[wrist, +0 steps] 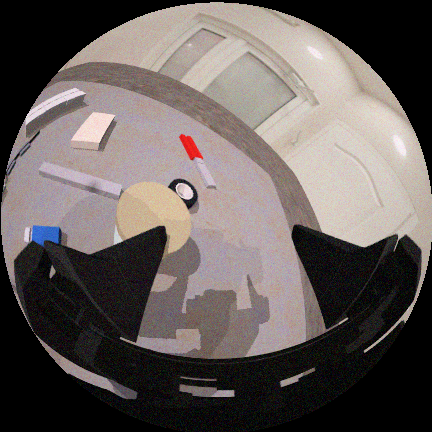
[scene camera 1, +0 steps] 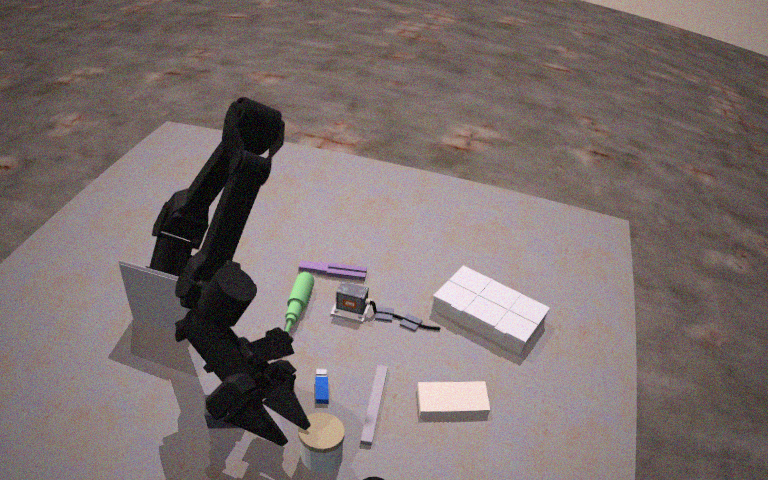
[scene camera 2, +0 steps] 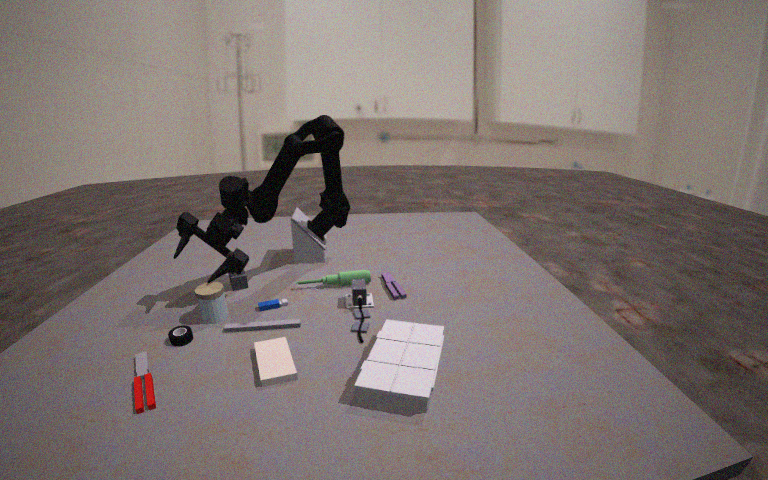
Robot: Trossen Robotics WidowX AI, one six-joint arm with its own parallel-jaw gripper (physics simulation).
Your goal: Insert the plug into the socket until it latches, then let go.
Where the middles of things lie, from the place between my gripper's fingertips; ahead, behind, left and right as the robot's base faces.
Now: the tan-lidded jar [scene camera 1: 322, 443] 70 mm below my hand, 40 mm to the left of it and 20 mm ahead of it. The rest, counted from my hand: grey bar [scene camera 1: 374, 404] 160 mm to the left, 100 mm below, 70 mm ahead; green screwdriver [scene camera 1: 301, 291] 310 mm to the left, 110 mm behind, 90 mm below; tan block [scene camera 1: 436, 399] 200 mm to the left, 190 mm ahead, 100 mm below.
